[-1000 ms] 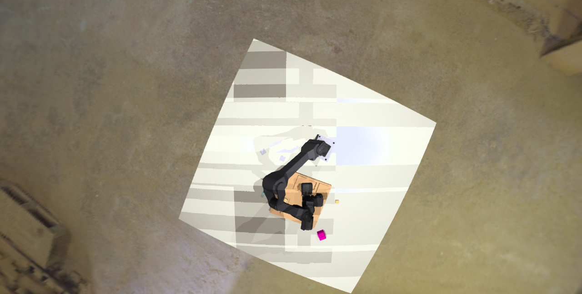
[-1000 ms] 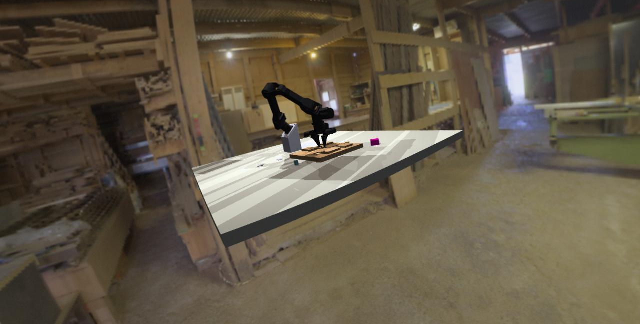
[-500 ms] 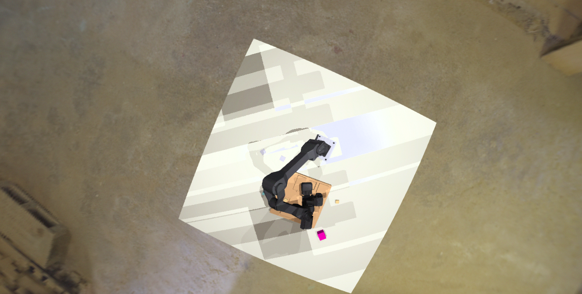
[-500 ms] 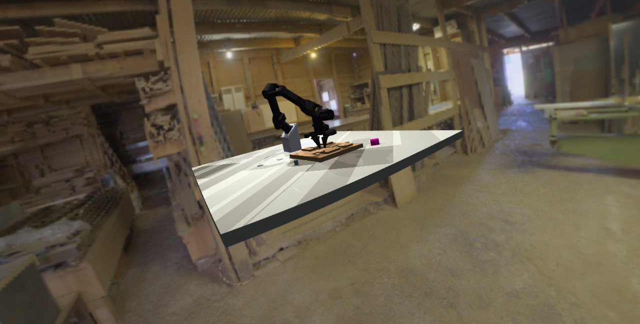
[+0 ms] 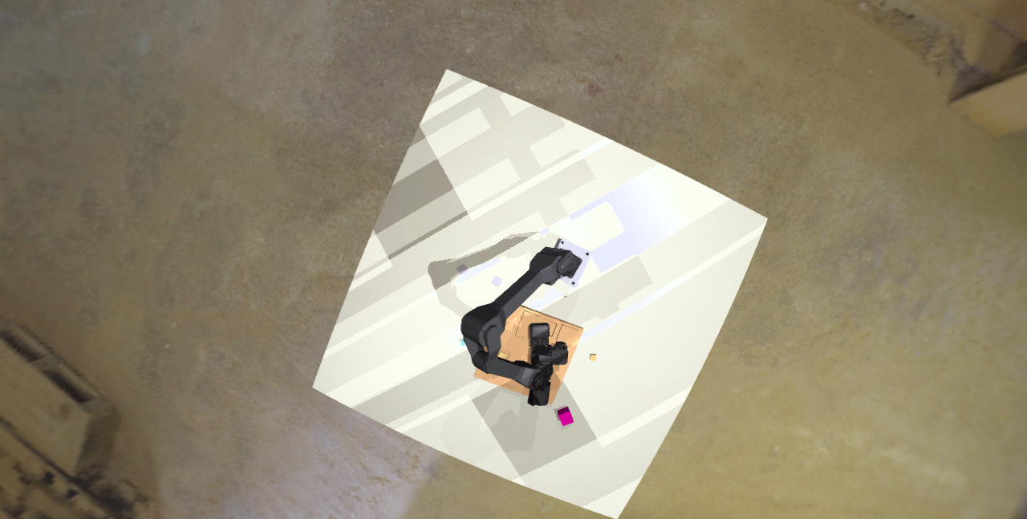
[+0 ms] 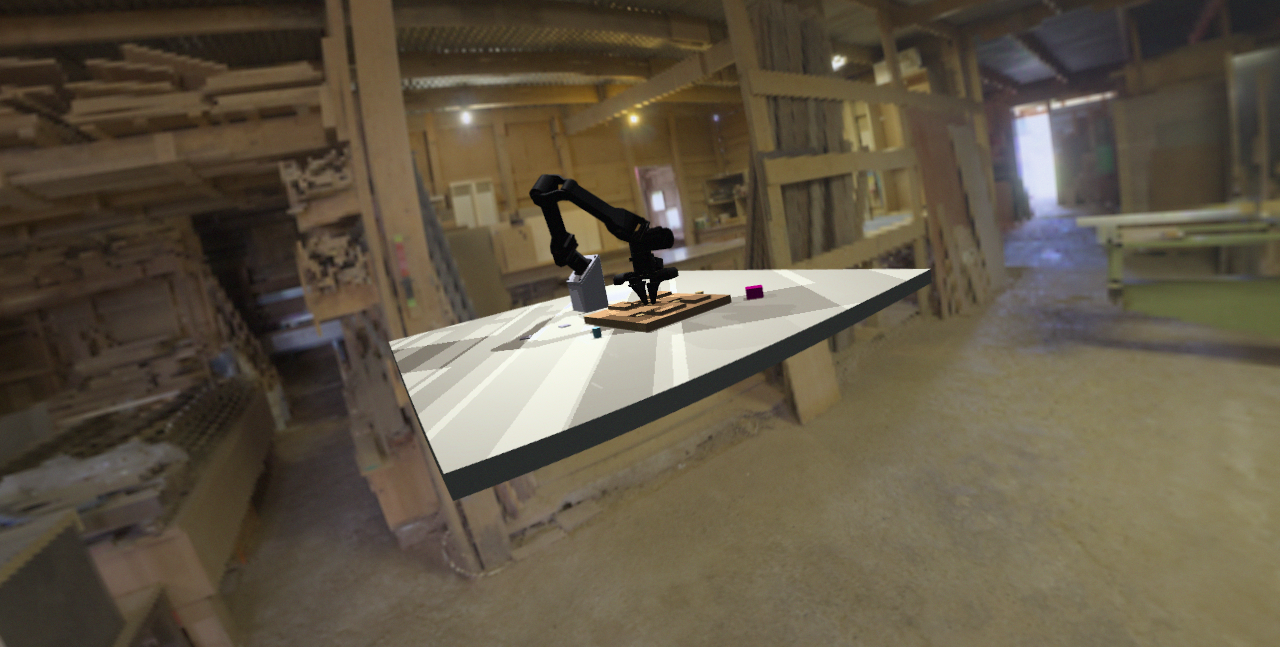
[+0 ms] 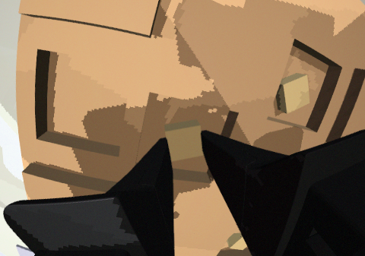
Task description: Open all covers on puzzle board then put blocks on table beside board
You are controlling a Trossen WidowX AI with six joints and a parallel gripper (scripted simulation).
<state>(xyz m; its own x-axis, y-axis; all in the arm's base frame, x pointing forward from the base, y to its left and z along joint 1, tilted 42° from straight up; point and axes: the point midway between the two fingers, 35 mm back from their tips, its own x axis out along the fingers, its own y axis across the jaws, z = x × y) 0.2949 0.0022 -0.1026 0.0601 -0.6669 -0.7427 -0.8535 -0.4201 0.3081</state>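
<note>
Now: the tan wooden puzzle board 4 cm ahead of my gripper tip and 1 cm to the left of it. Also, from my gripper tip: teal block 13 cm ahead, 22 cm to the right; magenta block 20 cm ahead, 22 cm to the left.
</note>
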